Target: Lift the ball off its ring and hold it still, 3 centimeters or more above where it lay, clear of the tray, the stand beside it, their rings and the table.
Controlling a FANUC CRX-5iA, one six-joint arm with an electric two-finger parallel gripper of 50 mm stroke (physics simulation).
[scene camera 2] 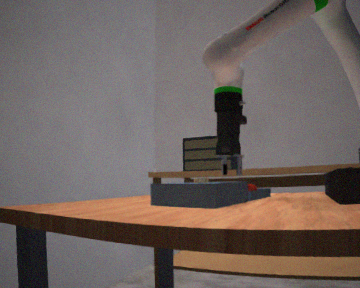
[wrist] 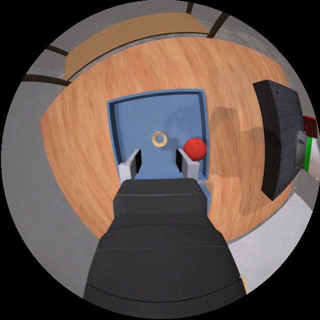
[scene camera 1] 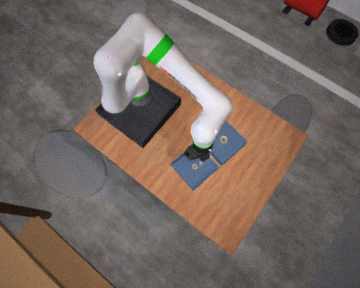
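Pixels of known places: gripper, fingertip midpoint: [scene camera 2: 231, 175] [scene camera 1: 197, 161]; arm's base at its link origin: [scene camera 1: 140, 94].
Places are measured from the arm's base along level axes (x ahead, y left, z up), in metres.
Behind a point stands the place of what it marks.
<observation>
The red ball [wrist: 195, 149] [scene camera 2: 252, 187] {x 0.430, y -0.103, z -0.035 m} is off the tray's ring, at the tray's right wall in the wrist view, outside the fingers beside the right one. Its contact with the wall is unclear, and it does not show in scene camera 1. The blue tray [scene camera 1: 194, 181] {x 0.543, y -0.229, z -0.069 m} [scene camera 2: 185, 196] {x 0.557, y 0.140, z -0.046 m} [wrist: 135, 117] holds a bare tan ring [scene camera 1: 192, 166] {x 0.488, y -0.169, z -0.057 m} [wrist: 153, 139]. My gripper [scene camera 1: 201, 161] {x 0.503, y -0.145, z 0.005 m} [scene camera 2: 232, 172] {x 0.503, y -0.145, z 0.005 m} [wrist: 158, 156] is open and empty, above the tray. The blue stand [scene camera 1: 232, 149] {x 0.618, y 0.026, z -0.015 m} [scene camera 2: 261, 193] {x 0.406, y -0.135, z -0.056 m} beside the tray bears another tan ring [scene camera 1: 221, 139] {x 0.538, y 0.041, z -0.015 m}.
The wooden table [scene camera 1: 240, 200] {x 0.801, y -0.173, z -0.072 m} [scene camera 2: 100, 212] {x 0.681, y 0.302, z -0.072 m} [wrist: 150, 65] carries the tray and stand. The black robot base block [scene camera 1: 150, 122] {x 0.158, y -0.107, z 0.000 m} [scene camera 2: 345, 186] {x 0.196, y 0.118, z -0.033 m} [wrist: 280, 145] stands to the right of the tray in the wrist view. A bench [scene camera 2: 160, 175] [wrist: 130, 32] stands beyond the table.
</observation>
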